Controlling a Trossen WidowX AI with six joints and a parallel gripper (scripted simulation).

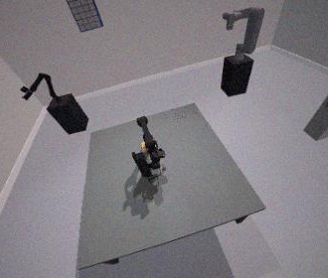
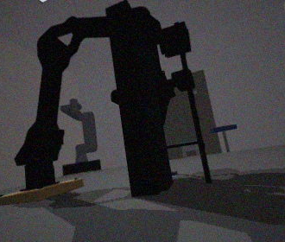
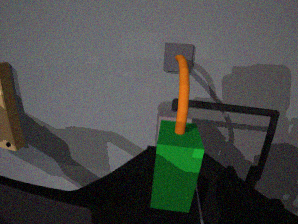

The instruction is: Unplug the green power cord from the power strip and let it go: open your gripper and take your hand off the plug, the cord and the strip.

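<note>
My gripper tip is now 3 cm to the left of the green plug and 1 cm short of it.
</note>
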